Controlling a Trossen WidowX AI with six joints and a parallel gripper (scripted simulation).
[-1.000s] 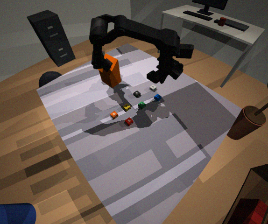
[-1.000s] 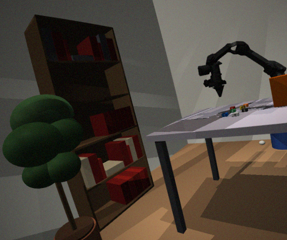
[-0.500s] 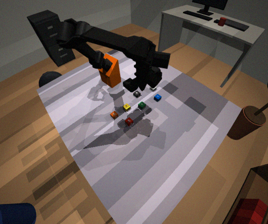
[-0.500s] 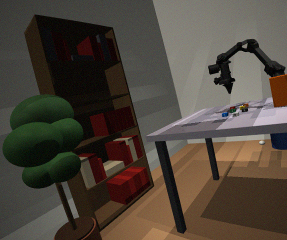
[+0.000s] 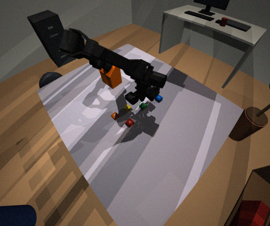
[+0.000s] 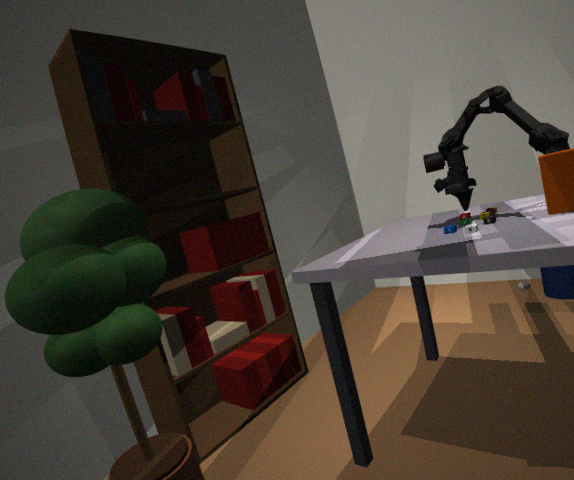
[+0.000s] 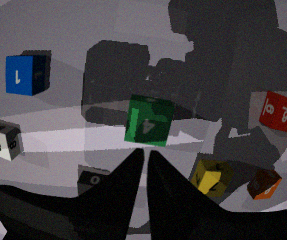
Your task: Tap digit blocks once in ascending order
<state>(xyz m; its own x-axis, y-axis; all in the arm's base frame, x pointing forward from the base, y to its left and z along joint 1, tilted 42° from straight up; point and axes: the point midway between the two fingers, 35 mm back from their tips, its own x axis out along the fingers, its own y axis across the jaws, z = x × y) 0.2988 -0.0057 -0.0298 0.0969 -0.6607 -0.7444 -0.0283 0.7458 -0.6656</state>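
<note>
Now: the green block 40 mm below my gripper tip and 10 mm ahead of it. From my gripper tip the other things lie so: yellow block (80 mm to the right, 40 mm below, 40 mm behind); then black block (80 mm behind, 40 mm to the left, 40 mm below); then blue block (110 mm to the left, 40 mm below, 30 mm ahead).
</note>
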